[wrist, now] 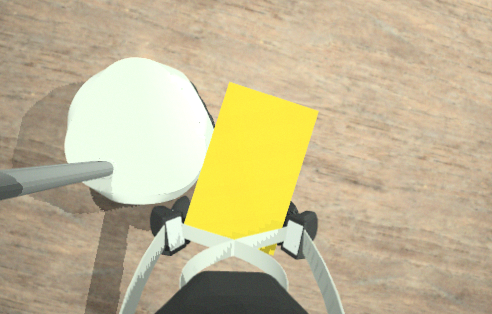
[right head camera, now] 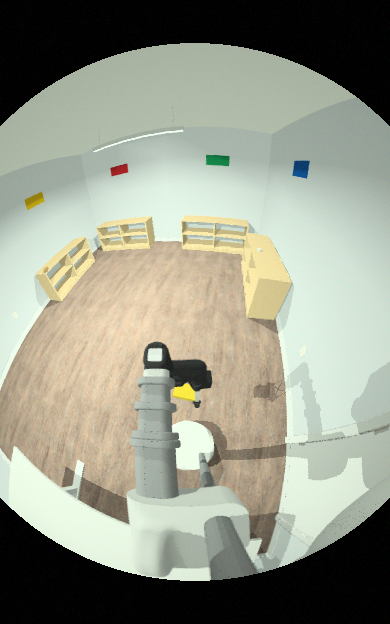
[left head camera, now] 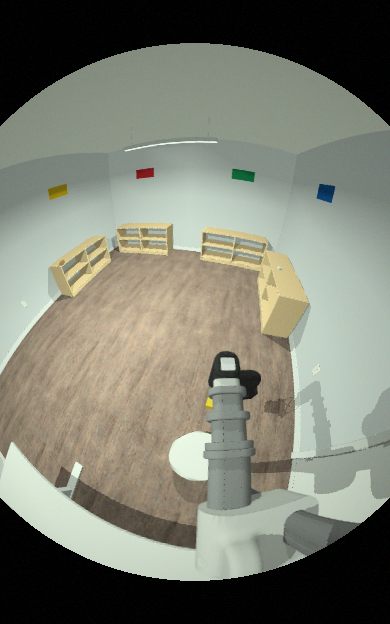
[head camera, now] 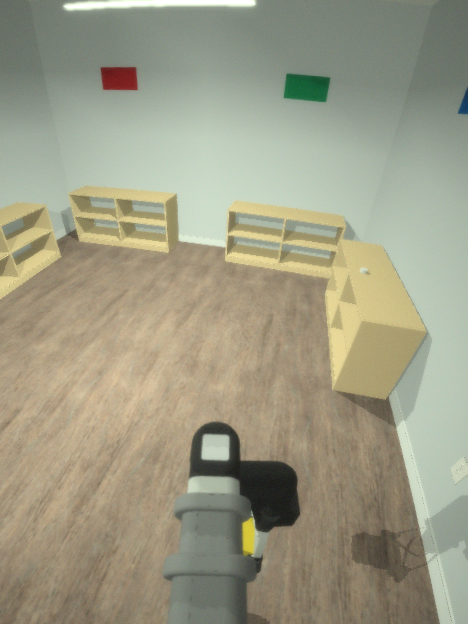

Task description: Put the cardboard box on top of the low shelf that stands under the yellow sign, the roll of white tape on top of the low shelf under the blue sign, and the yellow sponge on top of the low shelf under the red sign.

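Frame: origin at the robot's base, x back, y right, z up, level; metres.
Seen in the pictures: gripper, fingertip midpoint: (wrist: 234, 216) (head camera: 252, 540); robot's base, origin of the base link: (wrist: 153, 135) (right head camera: 187, 444) (left head camera: 195, 454).
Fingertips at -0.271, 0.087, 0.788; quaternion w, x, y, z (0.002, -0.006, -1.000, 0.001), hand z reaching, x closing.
Offsets run from my fingertips to a thing's middle, as dx, dy, dz. Level surfaces: height alone.
My gripper (wrist: 234, 216) is shut on the yellow sponge @[-0.010, -0.041, +0.022] (head camera: 247, 536) (left head camera: 209, 403) (right head camera: 184, 392) (wrist: 255, 160), holding it above the floor close to the base. The low shelf @[dz -0.206] (head camera: 125, 193) (left head camera: 145, 226) under the red sign (head camera: 119, 78) (left head camera: 145, 173) stands at the back left, away from the gripper. The white tape roll @[-1.645, +0.910, -0.194] (head camera: 364, 270) (left head camera: 279, 268) lies on the shelf (head camera: 387, 297) under the blue sign (left head camera: 326, 193) (right head camera: 301, 169). A small brown object, apparently the cardboard box (left head camera: 62, 262) (right head camera: 46, 269), is on the shelf (left head camera: 77, 251) under the yellow sign (left head camera: 58, 191) (right head camera: 34, 200).
Another low shelf (head camera: 287, 209) (left head camera: 235, 233) stands under the green sign (head camera: 306, 87) (left head camera: 243, 175), beside the blue sign's shelf. A white table (left head camera: 35, 485) edge shows at the lower left of the side head views. My round white base part (wrist: 135, 130) is beside the sponge.
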